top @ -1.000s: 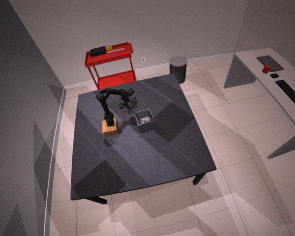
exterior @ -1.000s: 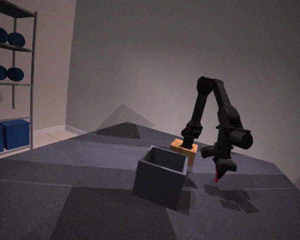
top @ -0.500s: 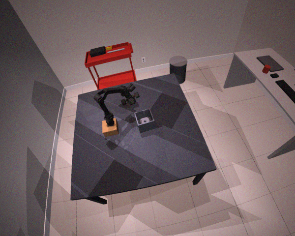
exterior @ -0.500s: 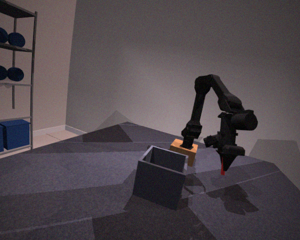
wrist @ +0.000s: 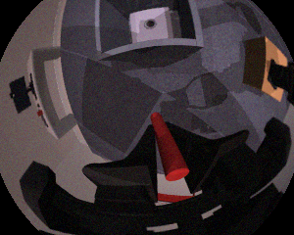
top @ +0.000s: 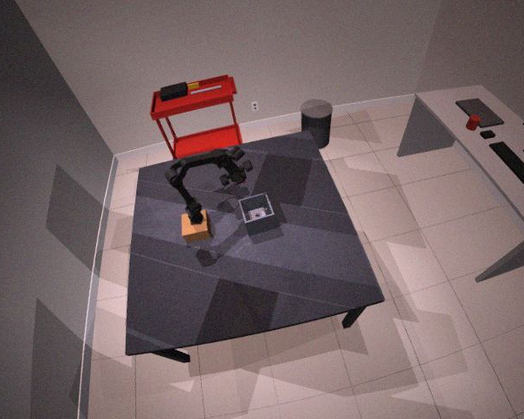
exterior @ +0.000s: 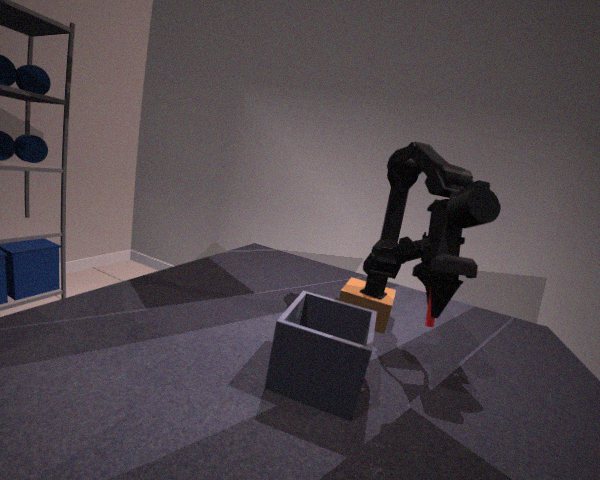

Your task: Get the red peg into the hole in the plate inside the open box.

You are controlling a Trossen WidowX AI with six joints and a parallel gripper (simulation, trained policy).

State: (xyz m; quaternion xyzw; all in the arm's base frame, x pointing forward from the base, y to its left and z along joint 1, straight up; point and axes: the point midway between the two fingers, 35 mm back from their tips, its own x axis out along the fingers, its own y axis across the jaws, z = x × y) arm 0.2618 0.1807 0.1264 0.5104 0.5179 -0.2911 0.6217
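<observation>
Now: the plate 7 cm ahead of my gripper tip, 16 cm to the right of it and 13 cm below it. From my gripper tip the other things lie so: red peg 1 cm behind, 1 cm to the right, 2 cm above.
</observation>
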